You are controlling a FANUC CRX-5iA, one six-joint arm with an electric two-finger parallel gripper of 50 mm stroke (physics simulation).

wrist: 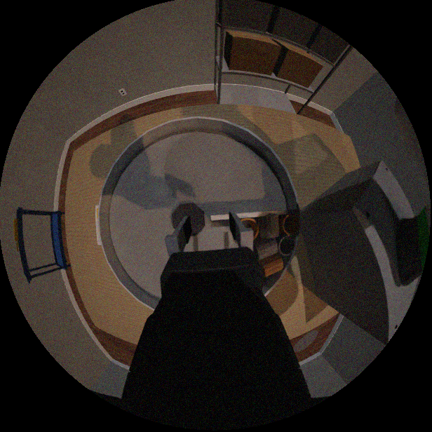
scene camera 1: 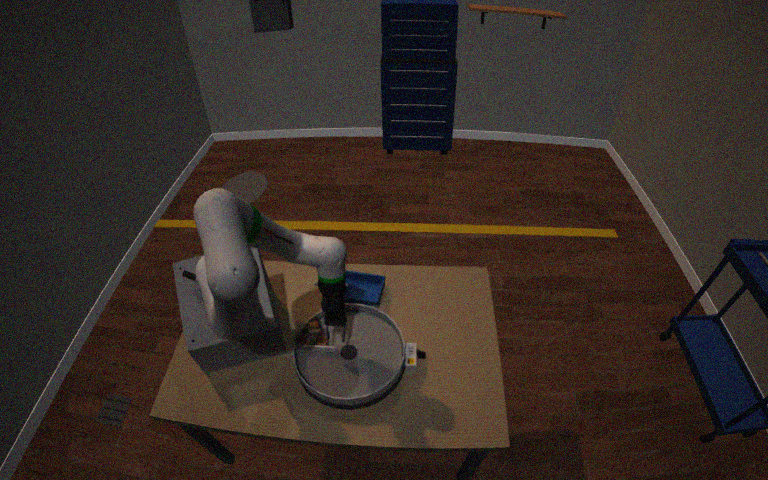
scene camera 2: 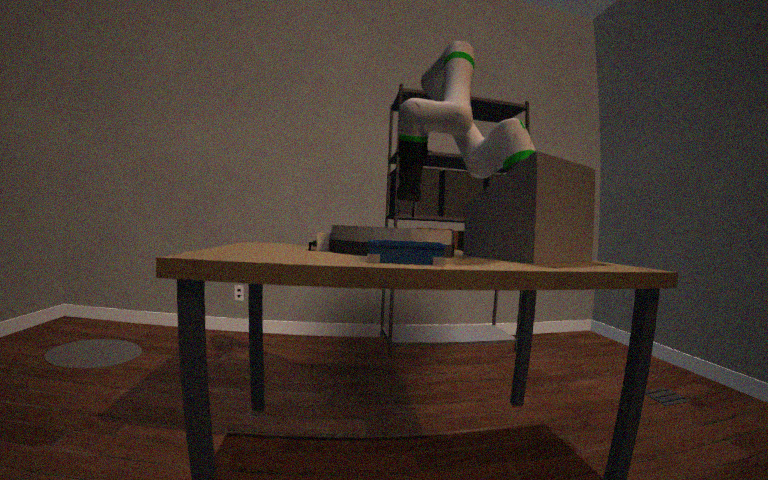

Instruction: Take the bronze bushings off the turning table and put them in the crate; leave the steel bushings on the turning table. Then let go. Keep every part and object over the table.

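Places are measured from the arm's base along level axes (x up, y left, z back), in centimetres.
Pixels of known places: gripper, fingertip midpoint: (scene camera 1: 335,340) (scene camera 2: 405,216); arm's base, origin of the base link: (scene camera 2: 528,181).
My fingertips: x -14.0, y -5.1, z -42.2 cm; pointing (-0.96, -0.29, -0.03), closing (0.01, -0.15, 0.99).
Observation:
For each thing: its top centre in the pictures, then the offset to it from my fingertips. "pt": a spot on its surface instead.
- blue crate, middle of its top: (scene camera 2: 406,242) (scene camera 1: 360,285) dx -7.8, dy +33.4, dz -0.7 cm
- dark hub, middle of its top: (scene camera 1: 348,351) dx -6.7, dy +0.0, dz -4.2 cm
- white label plate, surface spot: (scene camera 1: 410,354) pt dx -7.0, dy +3.0, dz -27.2 cm
- black knob, surface spot: (scene camera 1: 421,354) pt dx -12.0, dy +6.6, dz -31.1 cm
The grey turning table (scene camera 1: 368,379) (scene camera 2: 390,233) (wrist: 200,121) has a raised rim. In the wrist view, bronze bushings lie behind its white divider: one upright ring (wrist: 257,229) beside the right finger, another ring (wrist: 284,225) near the rim, and one on its side (wrist: 273,267). Steel bushings lie among them: an upright ring (wrist: 280,246) and ones on their sides (wrist: 267,248) (wrist: 270,227). My gripper (scene camera 1: 336,341) (scene camera 2: 414,209) (wrist: 209,221) is open and empty, pointing down above the turning table near its hub. The blue crate (scene camera 1: 367,287) (scene camera 2: 407,253) is partly hidden by the arm in scene camera 1.
The white divider (wrist: 260,216) runs from near the dark hub (scene camera 1: 348,352) (wrist: 188,218) to the rim. A white label plate (scene camera 1: 410,354) and a black knob (scene camera 1: 421,354) stand at the turning table's side. The robot's grey base block (scene camera 2: 560,209) (wrist: 345,250) stands on the wooden table (scene camera 1: 464,316) (scene camera 2: 419,278).

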